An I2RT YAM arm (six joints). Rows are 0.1 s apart.
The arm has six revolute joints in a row. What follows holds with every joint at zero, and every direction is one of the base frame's. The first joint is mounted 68 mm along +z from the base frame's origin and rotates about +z. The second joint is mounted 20 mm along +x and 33.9 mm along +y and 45.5 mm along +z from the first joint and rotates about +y. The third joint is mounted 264 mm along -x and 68.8 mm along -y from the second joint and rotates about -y. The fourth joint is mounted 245 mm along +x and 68.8 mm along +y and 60 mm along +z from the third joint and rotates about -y. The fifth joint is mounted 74 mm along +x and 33.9 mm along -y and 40.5 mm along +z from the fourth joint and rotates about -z. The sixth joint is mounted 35.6 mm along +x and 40.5 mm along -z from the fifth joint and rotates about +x. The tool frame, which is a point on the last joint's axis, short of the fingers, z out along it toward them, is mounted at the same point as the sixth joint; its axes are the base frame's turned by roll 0, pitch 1.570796 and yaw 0 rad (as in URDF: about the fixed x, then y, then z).
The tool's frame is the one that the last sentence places.
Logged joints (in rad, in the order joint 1, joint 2, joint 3, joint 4, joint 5, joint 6), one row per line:
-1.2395 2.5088 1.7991 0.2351 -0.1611 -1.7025
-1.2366 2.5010 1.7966 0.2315 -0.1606 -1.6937
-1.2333 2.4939 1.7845 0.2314 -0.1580 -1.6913
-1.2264 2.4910 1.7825 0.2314 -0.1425 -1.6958
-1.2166 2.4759 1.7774 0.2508 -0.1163 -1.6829
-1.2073 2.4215 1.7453 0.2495 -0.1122 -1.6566
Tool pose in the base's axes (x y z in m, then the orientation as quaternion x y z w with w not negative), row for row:
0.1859 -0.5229 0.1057 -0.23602 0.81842 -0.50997 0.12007
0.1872 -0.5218 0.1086 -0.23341 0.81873 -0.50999 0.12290
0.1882 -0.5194 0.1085 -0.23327 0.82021 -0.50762 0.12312
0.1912 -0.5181 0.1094 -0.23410 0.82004 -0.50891 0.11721
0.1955 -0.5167 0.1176 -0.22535 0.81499 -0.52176 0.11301
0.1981 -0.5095 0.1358 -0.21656 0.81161 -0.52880 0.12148
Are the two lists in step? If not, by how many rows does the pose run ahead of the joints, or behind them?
They are in step.
